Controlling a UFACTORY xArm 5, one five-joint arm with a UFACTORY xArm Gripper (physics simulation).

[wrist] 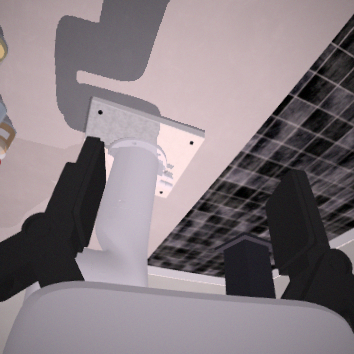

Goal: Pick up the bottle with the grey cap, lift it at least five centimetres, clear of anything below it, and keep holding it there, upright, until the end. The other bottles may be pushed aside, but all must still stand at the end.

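Frame: origin at the arm's base, x back, y right, z up, level; centimetres.
Where they show: gripper, fingertip midpoint: (193,173); arm's base, origin of the base link: (136,158).
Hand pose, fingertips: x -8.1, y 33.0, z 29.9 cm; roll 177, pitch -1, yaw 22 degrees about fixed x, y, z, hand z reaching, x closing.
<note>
Things, the pixels of their top centre, and the offset from my fingertips. "pt": a spot on its surface instead. Level surfaces: height alone.
- bottle with a brownish label, surface spot: (6,133) pt dx -18.0, dy -40.0, dz -29.1 cm
- yellowish rounded piece, surface spot: (2,51) pt dx -20.7, dy -21.8, dz -29.7 cm
- pale table top, its level: dz -31.7 cm
My gripper (193,173) is open, with its two black fingers wide apart and no object between them. At the left edge of the wrist view, parts of bottles show, cut off by the frame: a bottle with a brownish label (6,133) and, above it, a yellowish rounded piece (2,51). They lie outside the fingers, beyond the left one. No grey cap can be made out in this view, so I cannot tell which bottle carries it.
The arm's white link (129,192) rises from a square metal base plate (117,121) on the pale table top (225,60). A broad grey shadow falls across the table. A dark tiled floor (215,207) lies beyond the table edge, with a dark box-like object (247,267) between the fingers' lower parts.
</note>
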